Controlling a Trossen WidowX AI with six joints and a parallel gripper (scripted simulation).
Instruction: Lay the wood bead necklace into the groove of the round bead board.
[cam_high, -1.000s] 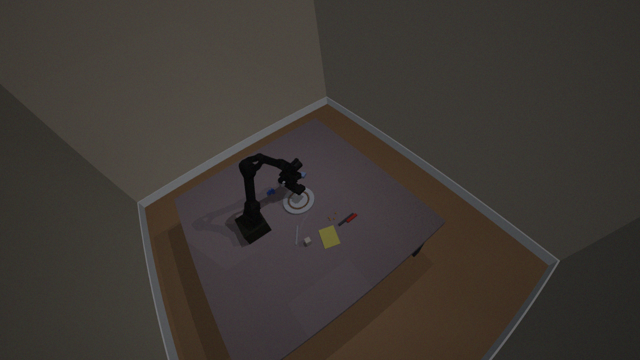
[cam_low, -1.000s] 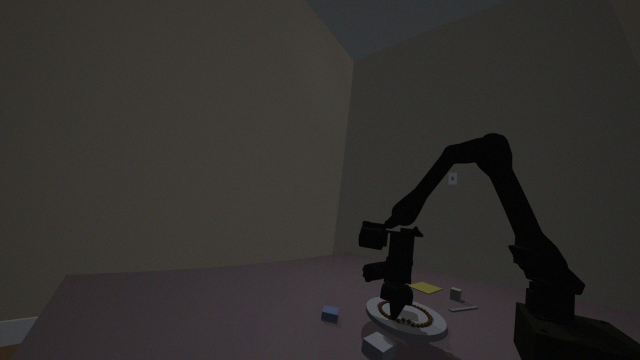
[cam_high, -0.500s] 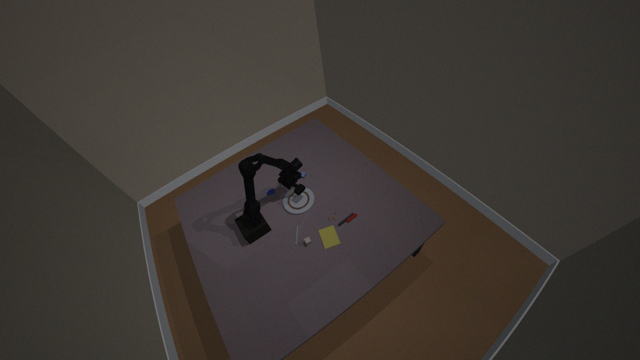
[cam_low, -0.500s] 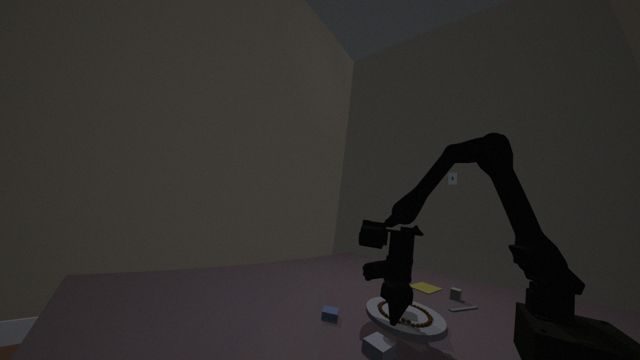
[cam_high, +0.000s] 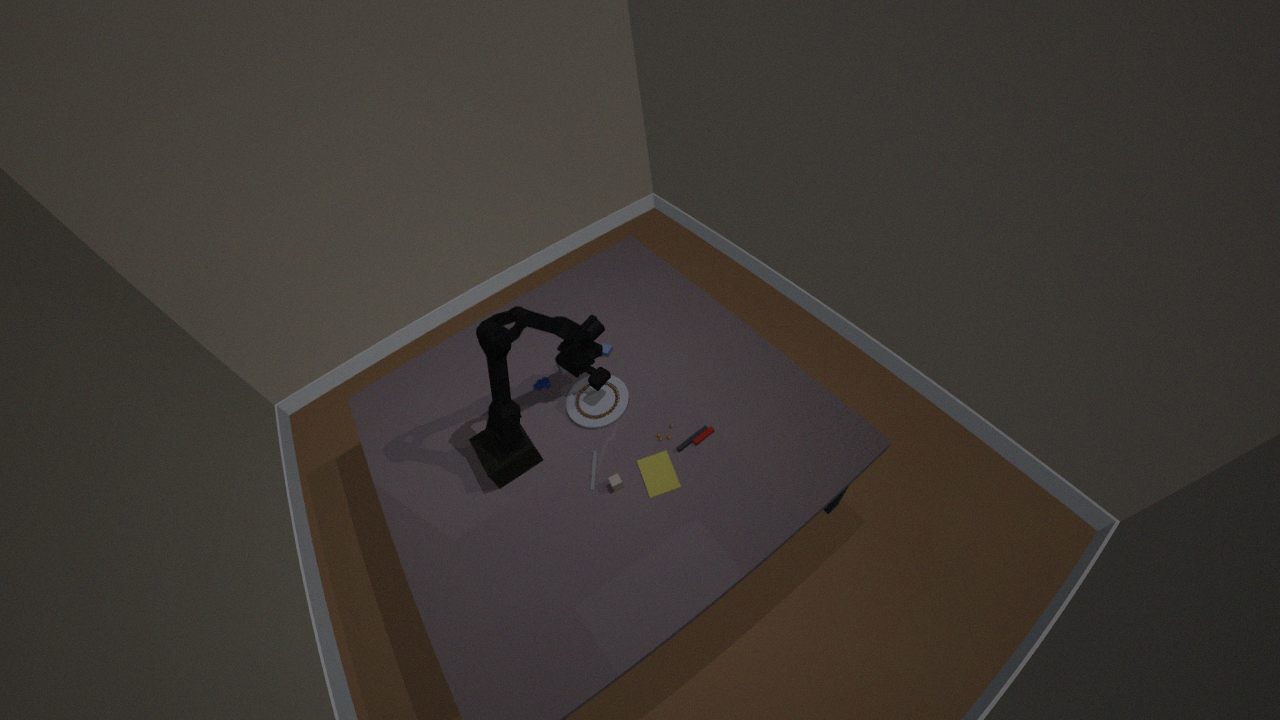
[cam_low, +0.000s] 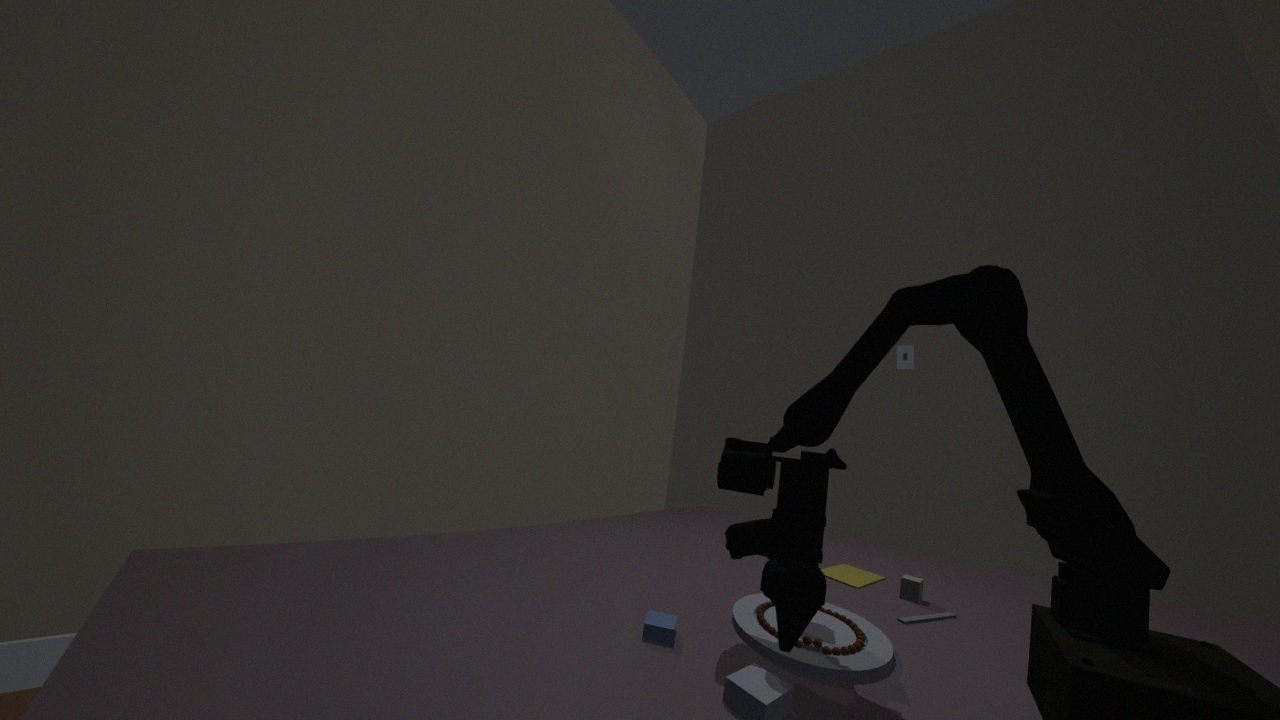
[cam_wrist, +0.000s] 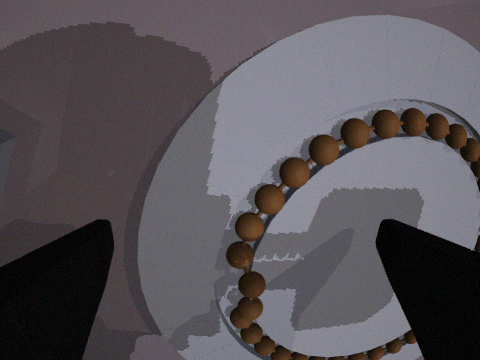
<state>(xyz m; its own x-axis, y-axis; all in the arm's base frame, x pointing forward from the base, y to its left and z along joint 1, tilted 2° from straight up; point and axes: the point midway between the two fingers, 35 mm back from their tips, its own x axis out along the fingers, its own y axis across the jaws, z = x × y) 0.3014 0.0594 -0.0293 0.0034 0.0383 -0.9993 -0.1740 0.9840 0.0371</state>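
Right now the round bead board is 20 mm behind my gripper tip, 60 mm to the right of it and 10 mm below it. Also, from my gripper tip: grey block: 120 mm to the left, 10 mm below; blue block: 130 mm ahead, 80 mm to the left, 10 mm below; thin stick: 170 mm behind, 240 mm to the right, 20 mm below.
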